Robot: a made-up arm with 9 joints. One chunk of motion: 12 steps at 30 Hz.
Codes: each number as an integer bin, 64 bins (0 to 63) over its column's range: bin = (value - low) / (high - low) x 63, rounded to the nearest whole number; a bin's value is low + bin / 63 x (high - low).
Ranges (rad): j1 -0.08..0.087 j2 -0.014..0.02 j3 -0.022..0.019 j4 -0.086..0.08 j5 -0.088..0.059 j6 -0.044..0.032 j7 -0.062..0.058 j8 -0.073..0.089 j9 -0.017..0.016
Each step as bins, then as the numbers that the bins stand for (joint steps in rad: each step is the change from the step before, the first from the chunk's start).
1 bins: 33 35 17 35 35 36 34 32 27
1 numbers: 0.00748 0.00489 -0.01094 0.00622 -0.00633 -0.00057 0.00276 0.00929 -0.00286
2 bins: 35 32 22 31 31 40 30 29 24
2 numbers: 0.01278 0.00327 -0.00768 -0.00432 -0.01567 0.00425 -0.00486 0.00157 -0.00443
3 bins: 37 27 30 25 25 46 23 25 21
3 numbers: 0.01808 0.00057 -0.00248 -0.02013 -0.02967 0.01149 -0.01819 -0.00871 -0.00600
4 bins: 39 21 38 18 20 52 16 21 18
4 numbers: 0.02338 -0.00267 0.00273 -0.03857 -0.04133 0.01873 -0.03152 -0.01900 -0.00757
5 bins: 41 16 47 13 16 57 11 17 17
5 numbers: 0.02868 -0.00537 0.00859 -0.05175 -0.05067 0.02476 -0.04105 -0.02929 -0.00810
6 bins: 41 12 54 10 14 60 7 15 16
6 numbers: 0.02868 -0.00752 0.01314 -0.05965 -0.05533 0.02838 -0.04867 -0.03443 -0.00862
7 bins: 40 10 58 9 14 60 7 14 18
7 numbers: 0.02603 -0.00860 0.01575 -0.06229 -0.05533 0.02838 -0.04867 -0.03700 -0.00757
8 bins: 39 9 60 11 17 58 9 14 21
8 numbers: 0.02338 -0.00914 0.01705 -0.05702 -0.04833 0.02597 -0.04486 -0.03700 -0.00600
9 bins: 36 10 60 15 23 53 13 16 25
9 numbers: 0.01543 -0.00860 0.01705 -0.04648 -0.03433 0.01994 -0.03724 -0.03186 -0.00390
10 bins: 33 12 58 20 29 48 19 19 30
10 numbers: 0.00748 -0.00752 0.01575 -0.03330 -0.02033 0.01390 -0.02581 -0.02414 -0.00129
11 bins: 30 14 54 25 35 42 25 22 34
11 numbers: -0.00048 -0.00644 0.01314 -0.02013 -0.00633 0.00667 -0.01438 -0.01643 0.00081
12 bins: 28 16 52 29 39 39 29 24 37
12 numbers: -0.00578 -0.00537 0.01184 -0.00959 0.00300 0.00305 -0.00676 -0.01129 0.00238
